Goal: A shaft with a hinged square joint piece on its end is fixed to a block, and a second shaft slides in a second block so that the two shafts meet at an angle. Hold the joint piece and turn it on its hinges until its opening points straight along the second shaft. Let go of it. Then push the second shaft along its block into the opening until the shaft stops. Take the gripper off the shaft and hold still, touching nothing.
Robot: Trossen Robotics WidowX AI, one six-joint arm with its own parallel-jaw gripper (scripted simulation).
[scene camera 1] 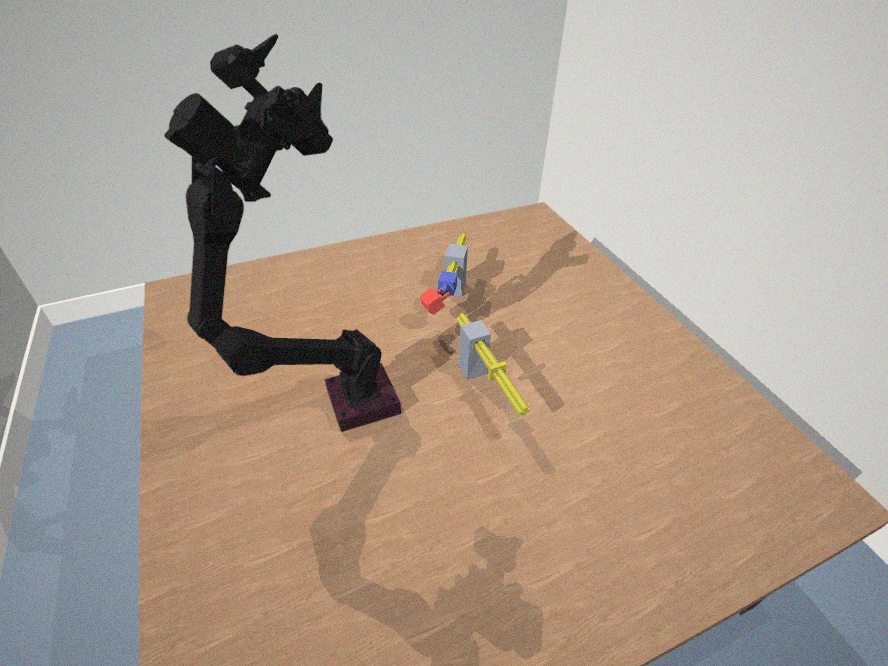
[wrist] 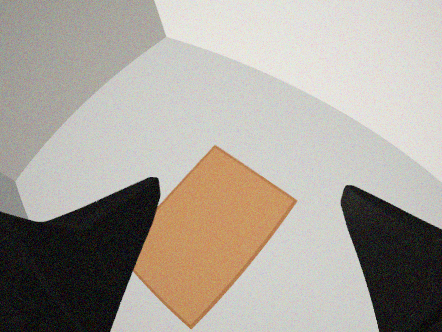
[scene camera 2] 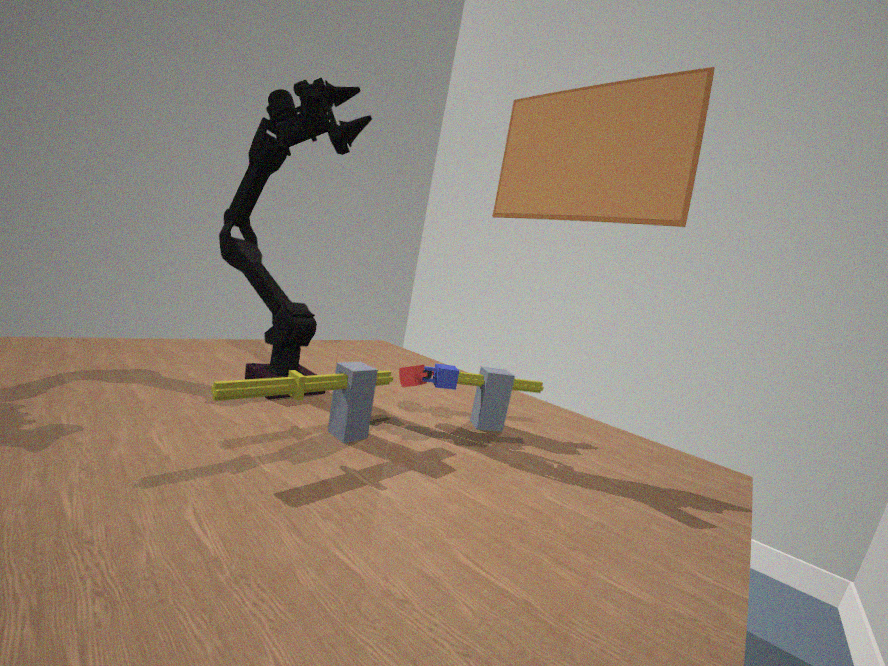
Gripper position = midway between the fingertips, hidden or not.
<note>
My gripper (scene camera 1: 298,60) is open and holds nothing.
My gripper shows as well in the wrist view (wrist: 254,191) and in scene camera 2 (scene camera 2: 365,102).
</note>
